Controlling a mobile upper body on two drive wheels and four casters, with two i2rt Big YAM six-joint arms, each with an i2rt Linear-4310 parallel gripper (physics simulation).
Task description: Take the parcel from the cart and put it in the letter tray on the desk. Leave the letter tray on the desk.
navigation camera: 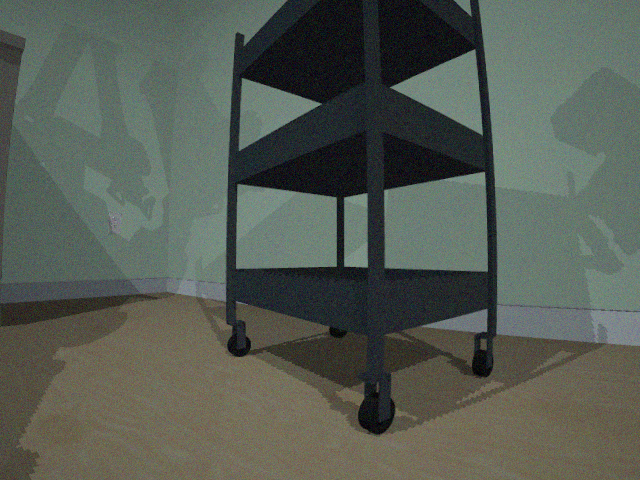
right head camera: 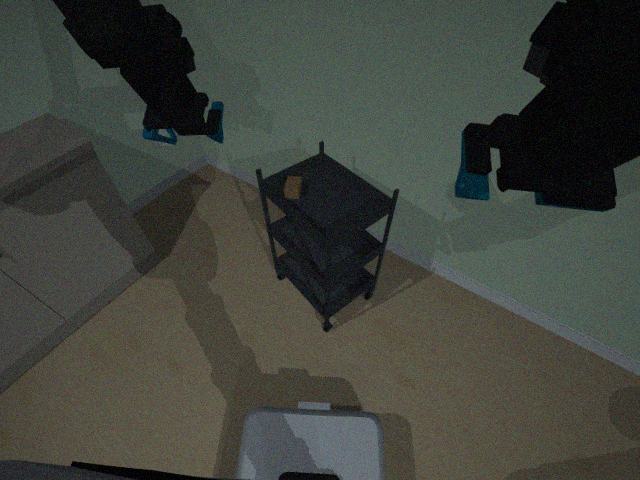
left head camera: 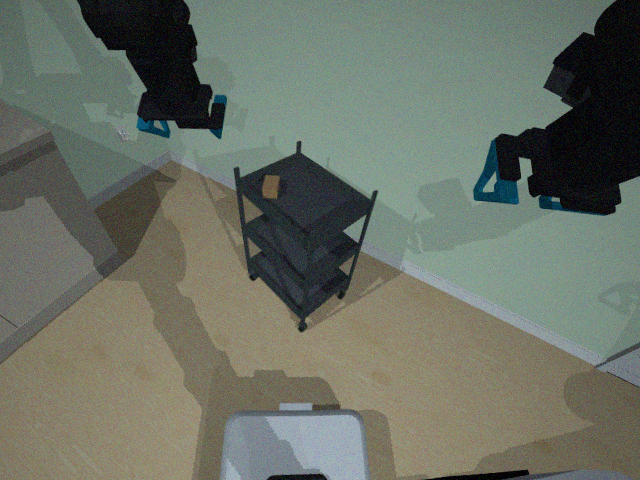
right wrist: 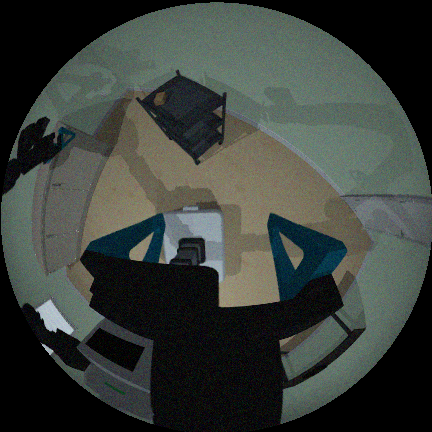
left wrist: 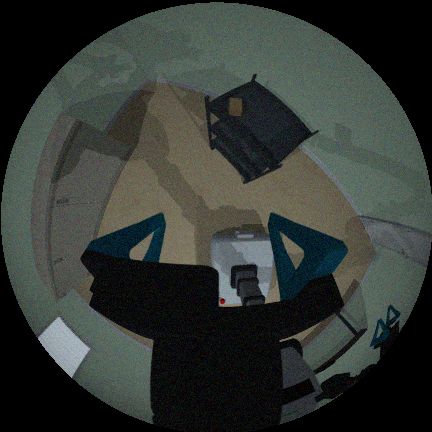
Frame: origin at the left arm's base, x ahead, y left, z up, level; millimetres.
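Seen in the pictures: left gripper, fingertip midpoint: (right head camera: 198, 141) (left head camera: 194, 135) (right wrist: 67, 140) (left wrist: 216, 218); right gripper, fingertip midpoint: (right head camera: 497, 195) (left head camera: 508, 199) (right wrist: 215, 218).
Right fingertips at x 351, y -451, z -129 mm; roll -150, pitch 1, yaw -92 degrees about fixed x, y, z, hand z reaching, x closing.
Observation:
A point is followed by its place in that frame.
The small orange-brown parcel (left head camera: 270, 187) @[y -102, x 1048, z -697 mm] (right head camera: 293, 187) @[y -108, x 1053, z -697 mm] (left wrist: 235, 106) @[y -101, x 1064, z -697 mm] (right wrist: 160, 98) @[y -118, x 1055, z -697 mm] lies on the top shelf of the dark three-tier cart (left head camera: 320, 191) @[y -311, x 1097, z -747 mm] (right head camera: 341, 191) @[y -306, x 1096, z -747 mm] (left wrist: 275, 110) @[y -332, x 1113, z -747 mm] (right wrist: 195, 95) @[y -334, x 1070, z -747 mm] (navigation camera: 375, 232) @[y -259, x 743, z -1150 mm], near its left corner. My left gripper (left head camera: 192, 135) @[y -4, x 598, z -215 mm] (right head camera: 196, 140) @[y -4, x 598, z -215 mm] (left wrist: 216, 218) @[y -4, x 598, z -215 mm] is open and empty, up and to the left of the cart in the head views, apart from the parcel. My right gripper (left head camera: 532, 204) (right head camera: 522, 201) (right wrist: 215, 218) @[y -452, x 351, z -129 mm] is open and empty, well to the right of the cart. I cannot make out the letter tray in any view.
A grey cabinet with drawers (left head camera: 41, 248) @[y 949, x 899, z -957 mm] (right head camera: 67, 248) @[y 983, x 848, z -904 mm] (left wrist: 75, 225) @[y 1249, x 445, z -923 mm] (right wrist: 65, 200) @[y 1200, x 520, z -898 mm] stands at the left. My pale base (left head camera: 320, 439) @[y -312, x 216, z -1150 mm] (right head camera: 341, 439) @[y -330, x 218, z -1150 mm] is in front of the cart. Green walls meet behind the cart. A black-framed piece (left wrist: 347, 322) (right wrist: 342, 324) shows at lower right in the wrist views.

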